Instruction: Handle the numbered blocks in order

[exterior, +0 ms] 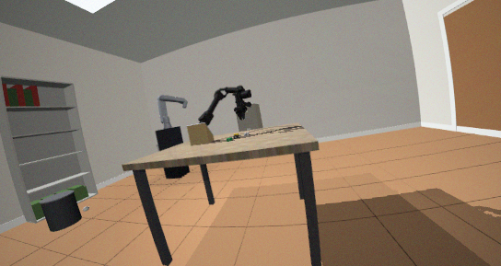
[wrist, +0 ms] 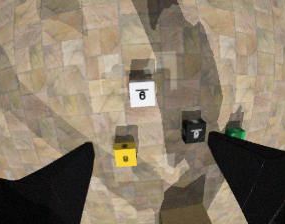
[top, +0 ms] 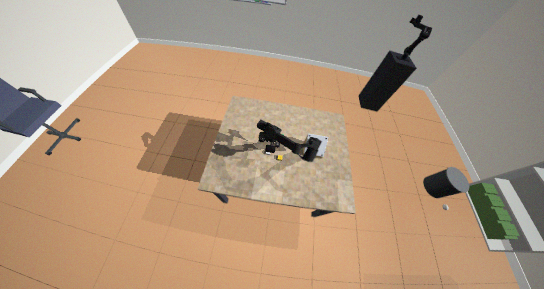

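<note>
The green block lies 70 mm behind my gripper tip, 170 mm to the right of it and 110 mm below it. Round my gripper tip: white block (10 mm ahead, 110 mm below); black block (50 mm behind, 80 mm to the right, 110 mm below); yellow block (90 mm behind, 30 mm to the left, 110 mm below).
</note>
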